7 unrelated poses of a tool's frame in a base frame.
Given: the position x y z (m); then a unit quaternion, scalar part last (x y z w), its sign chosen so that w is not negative.
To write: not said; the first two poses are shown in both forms.
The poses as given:
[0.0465 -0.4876 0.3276 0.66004 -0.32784 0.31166 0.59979]
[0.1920 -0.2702 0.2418 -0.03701 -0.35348 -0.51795 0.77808]
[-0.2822 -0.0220 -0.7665 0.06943 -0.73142 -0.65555 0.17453]
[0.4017 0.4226 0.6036 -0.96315 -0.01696 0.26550 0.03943]
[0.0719 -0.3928 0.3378 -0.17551 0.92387 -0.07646 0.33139]
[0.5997 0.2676 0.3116 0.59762 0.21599 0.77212 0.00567]
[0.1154 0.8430 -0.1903 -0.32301 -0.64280 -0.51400 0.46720]
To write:
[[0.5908 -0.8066 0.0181], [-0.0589 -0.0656 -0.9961], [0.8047 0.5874 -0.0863]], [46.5 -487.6 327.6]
[[0.2136 0.8322 -0.5117], [-0.7798 0.4607 0.4238], [0.5884 0.3086 0.7474]], [192.0 -270.2 241.8]
[[-0.9294 0.1273 -0.3463], [-0.3304 0.1309 0.9347], [0.1643 0.9832 -0.0796]], [-282.2 -22.0 -766.5]
[[0.8584 0.0117 -0.5128], [0.0536 -0.9963 0.0669], [-0.5101 -0.0850 -0.8559]], [401.7 422.6 603.6]
[[-0.7188 -0.2736 0.6392], [-0.3750 0.9267 -0.0250], [-0.5855 -0.2576 -0.7687]], [71.9 -392.8 337.8]
[[-0.2856 0.2494 0.9253], [0.2669 -0.9066 0.3268], [0.9204 0.3403 0.1924]], [599.7 267.6 311.6]
[[-0.3548 0.8955 -0.2686], [-0.0650 0.2629 0.9626], [0.9327 0.3590 -0.0351]], [115.4 843.0 -190.3]

